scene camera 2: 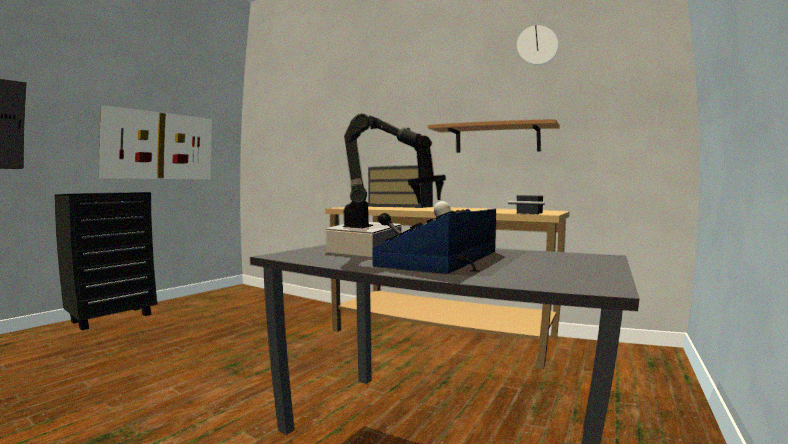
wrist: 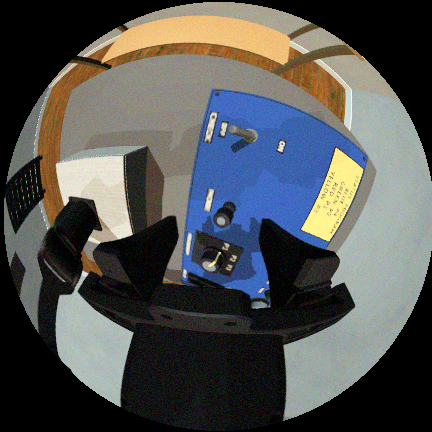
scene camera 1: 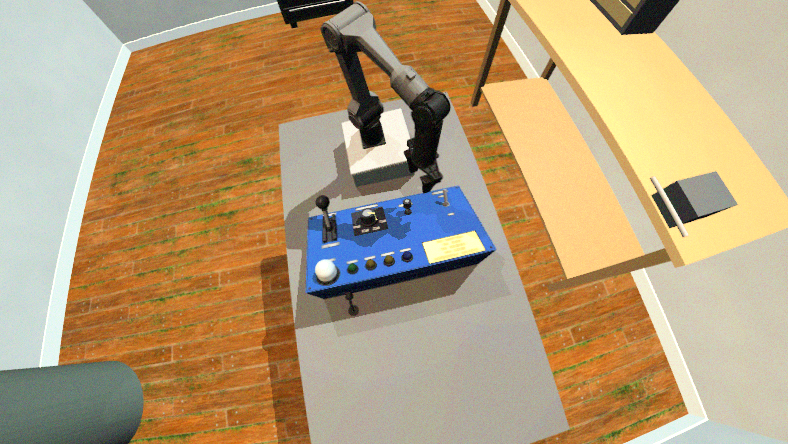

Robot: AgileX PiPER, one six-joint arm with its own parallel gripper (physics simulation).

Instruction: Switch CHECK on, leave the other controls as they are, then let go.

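Observation:
The blue control panel stands on the table. Its CHECK toggle is a grey metal lever near one end. In the wrist view the lever leans toward the OFF label, away from the ON label. My gripper is open and empty, pointing down above the panel's rear edge. The toggle appears ahead of the fingertips in the wrist view, not between them. The gripper is apart from the controls.
A short black knob, a rotary selector and a ball-topped lever stand beside the toggle. A white dome and lamps line the other edge. The pale arm base is behind the panel.

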